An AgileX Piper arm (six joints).
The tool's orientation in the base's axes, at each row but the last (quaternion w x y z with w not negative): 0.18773, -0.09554, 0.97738, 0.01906; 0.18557, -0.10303, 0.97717, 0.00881; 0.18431, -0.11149, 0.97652, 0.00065; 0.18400, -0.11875, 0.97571, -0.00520; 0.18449, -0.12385, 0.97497, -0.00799; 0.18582, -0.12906, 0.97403, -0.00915
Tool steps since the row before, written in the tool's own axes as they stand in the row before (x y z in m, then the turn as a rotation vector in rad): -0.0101, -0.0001, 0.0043, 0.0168, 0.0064, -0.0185; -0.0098, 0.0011, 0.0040, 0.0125, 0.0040, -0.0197; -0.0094, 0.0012, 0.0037, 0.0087, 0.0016, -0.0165; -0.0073, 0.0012, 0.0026, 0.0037, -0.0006, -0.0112; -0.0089, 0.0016, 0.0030, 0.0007, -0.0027, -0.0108; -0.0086, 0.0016, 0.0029, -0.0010, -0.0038, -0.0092
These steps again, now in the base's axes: 0.0108, 0.0020, -0.0003, -0.0233, 0.0019, 0.0110; 0.0101, 0.0032, -0.0002, -0.0193, 0.0003, 0.0137; 0.0096, 0.0034, -0.0001, -0.0142, -0.0010, 0.0122; 0.0073, 0.0030, 0.0001, -0.0072, -0.0018, 0.0091; 0.0087, 0.0038, 0.0003, -0.0039, -0.0031, 0.0100; 0.0084, 0.0038, 0.0003, -0.0015, -0.0037, 0.0092
